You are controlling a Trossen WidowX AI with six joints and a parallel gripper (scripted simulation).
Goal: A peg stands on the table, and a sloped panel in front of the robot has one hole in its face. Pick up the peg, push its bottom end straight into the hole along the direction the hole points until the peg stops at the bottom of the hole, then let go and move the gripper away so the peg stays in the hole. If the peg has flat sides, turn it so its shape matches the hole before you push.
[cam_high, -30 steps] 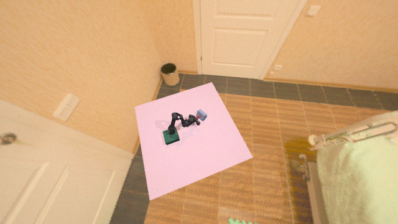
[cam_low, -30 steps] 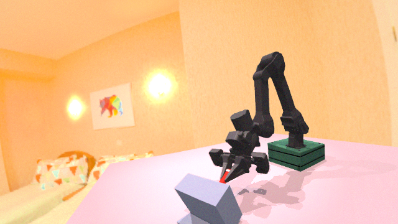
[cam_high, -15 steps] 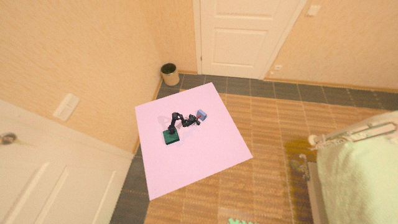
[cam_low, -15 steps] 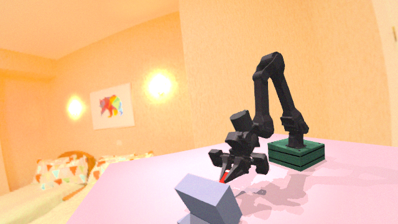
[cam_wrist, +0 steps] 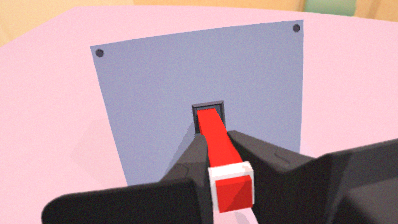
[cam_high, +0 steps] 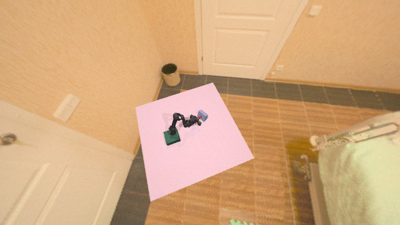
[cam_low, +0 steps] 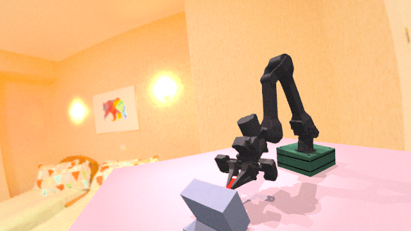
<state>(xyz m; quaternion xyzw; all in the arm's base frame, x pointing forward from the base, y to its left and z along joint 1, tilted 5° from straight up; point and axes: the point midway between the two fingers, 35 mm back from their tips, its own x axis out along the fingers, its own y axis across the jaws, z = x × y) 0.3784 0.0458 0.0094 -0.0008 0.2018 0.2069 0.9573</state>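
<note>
The grey-blue sloped panel lies 5 cm ahead of my gripper tip, 2 cm to the left of it and 3 cm below it. The rest, counted from my gripper tip: red square peg 2 cm behind, 1 cm to the right, 1 cm above.
</note>
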